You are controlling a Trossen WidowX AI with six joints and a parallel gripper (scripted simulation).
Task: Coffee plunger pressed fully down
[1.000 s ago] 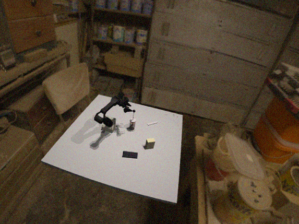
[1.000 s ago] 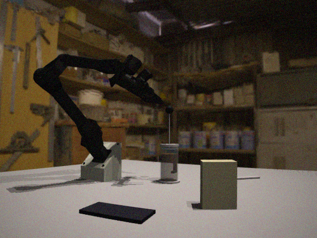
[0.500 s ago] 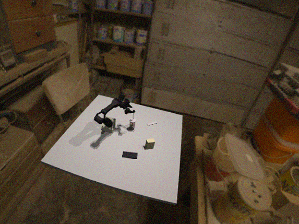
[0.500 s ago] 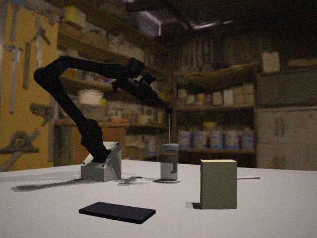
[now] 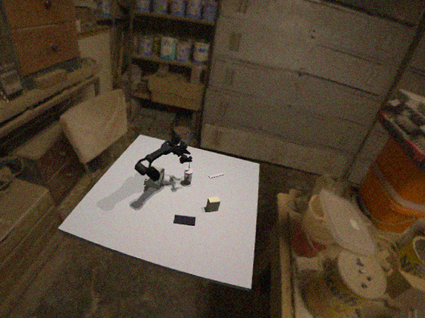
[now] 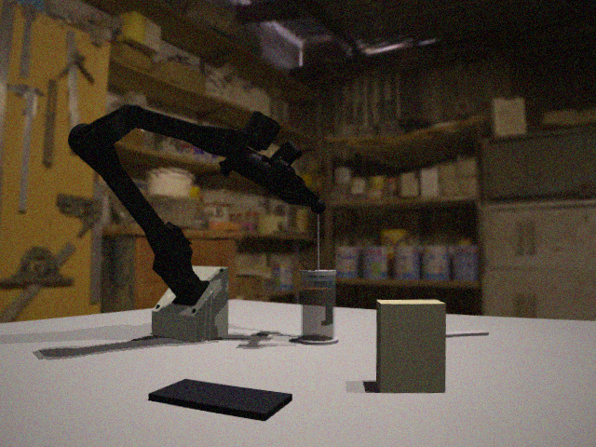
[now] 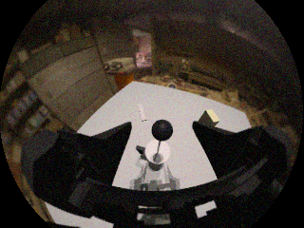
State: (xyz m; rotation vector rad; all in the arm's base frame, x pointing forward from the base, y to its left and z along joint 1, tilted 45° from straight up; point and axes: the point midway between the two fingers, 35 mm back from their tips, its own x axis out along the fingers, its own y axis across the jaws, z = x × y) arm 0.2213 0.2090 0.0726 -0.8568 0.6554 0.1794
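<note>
The glass coffee press is 14 cm below my gripper tip, 2 cm to the left of it and 1 cm behind it.
</note>
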